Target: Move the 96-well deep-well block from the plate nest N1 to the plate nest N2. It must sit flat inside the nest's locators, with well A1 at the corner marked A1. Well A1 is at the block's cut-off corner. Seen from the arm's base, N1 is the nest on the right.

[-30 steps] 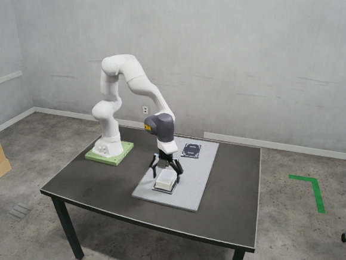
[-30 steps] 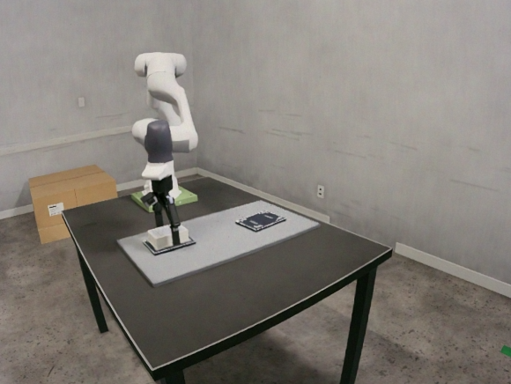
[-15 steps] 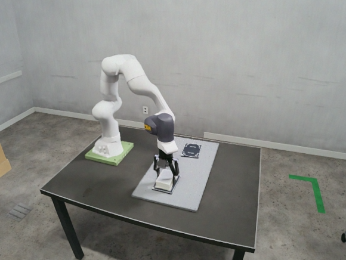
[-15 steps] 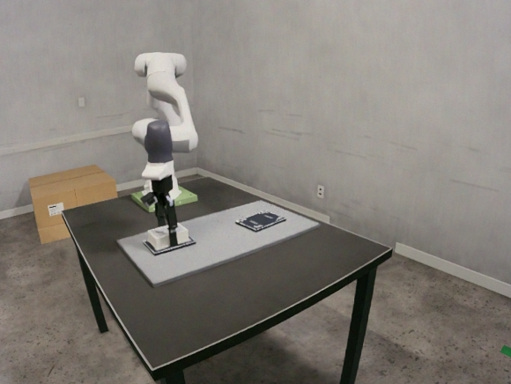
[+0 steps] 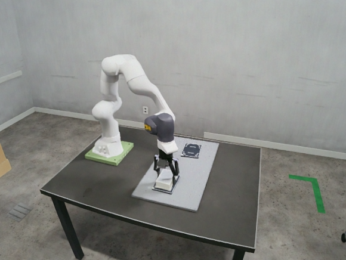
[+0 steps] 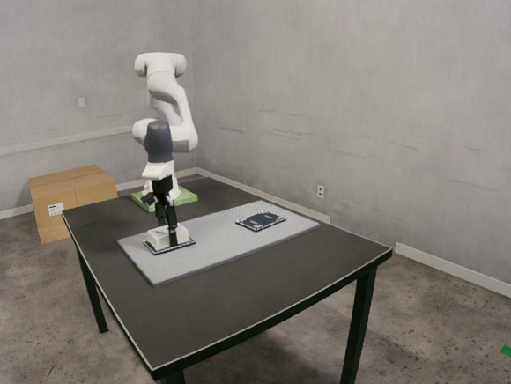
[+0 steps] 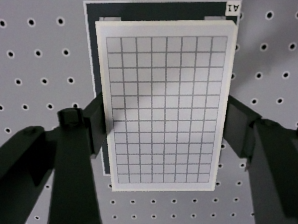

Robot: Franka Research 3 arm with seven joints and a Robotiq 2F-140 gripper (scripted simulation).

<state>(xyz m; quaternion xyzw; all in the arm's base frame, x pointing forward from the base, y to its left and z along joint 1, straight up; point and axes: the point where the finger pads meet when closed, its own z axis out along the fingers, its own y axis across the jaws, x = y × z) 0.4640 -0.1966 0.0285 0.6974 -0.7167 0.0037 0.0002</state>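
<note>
My gripper is now 1 cm above the white 96-well deep-well block. Round my hand: plate nest N2 (38 cm to the left, 6 cm ahead, 3 cm below); plate nest N1 (3 cm below).
</note>
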